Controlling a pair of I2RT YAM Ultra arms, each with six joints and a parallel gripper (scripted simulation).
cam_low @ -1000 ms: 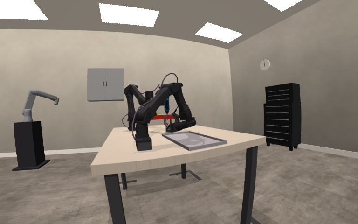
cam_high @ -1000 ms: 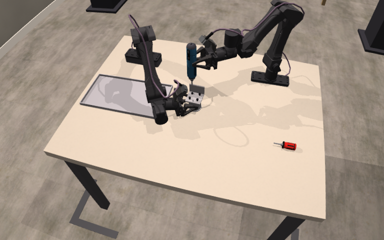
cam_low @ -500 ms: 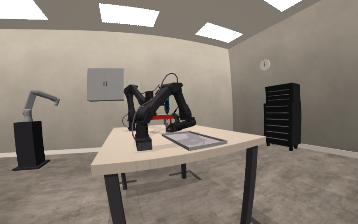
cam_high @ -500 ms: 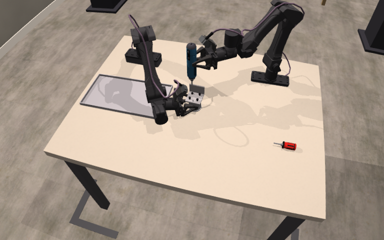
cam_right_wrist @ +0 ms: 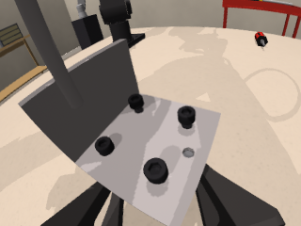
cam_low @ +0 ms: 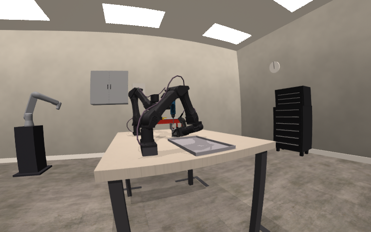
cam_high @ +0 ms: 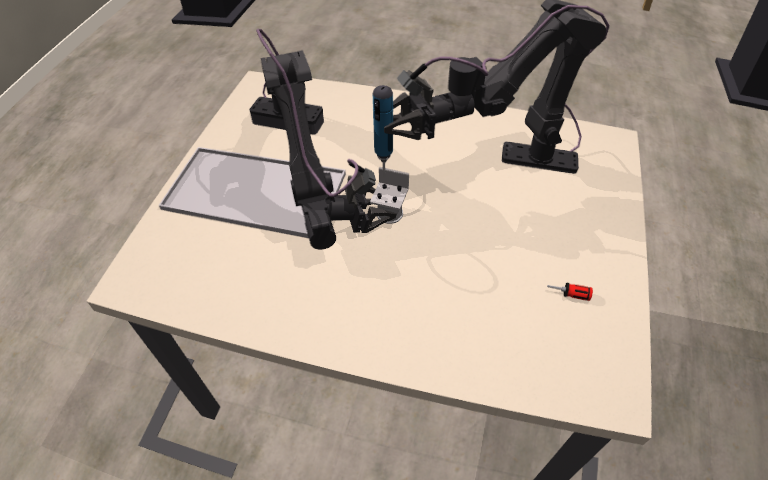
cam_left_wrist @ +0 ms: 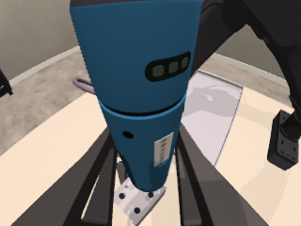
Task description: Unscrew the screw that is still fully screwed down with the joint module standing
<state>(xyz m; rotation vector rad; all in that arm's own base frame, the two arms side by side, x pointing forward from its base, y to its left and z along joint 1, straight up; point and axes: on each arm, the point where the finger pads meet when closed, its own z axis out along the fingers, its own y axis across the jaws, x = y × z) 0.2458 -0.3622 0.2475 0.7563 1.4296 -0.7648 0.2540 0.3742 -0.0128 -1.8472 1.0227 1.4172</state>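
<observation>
Now: the grey L-shaped bracket 50 mm above my right hand. Also, from my right hand: shallow grey tray: 350 mm to the right, 20 mm below; small red-handled screwdriver: 430 mm to the left, 140 mm ahead, 10 mm below.
</observation>
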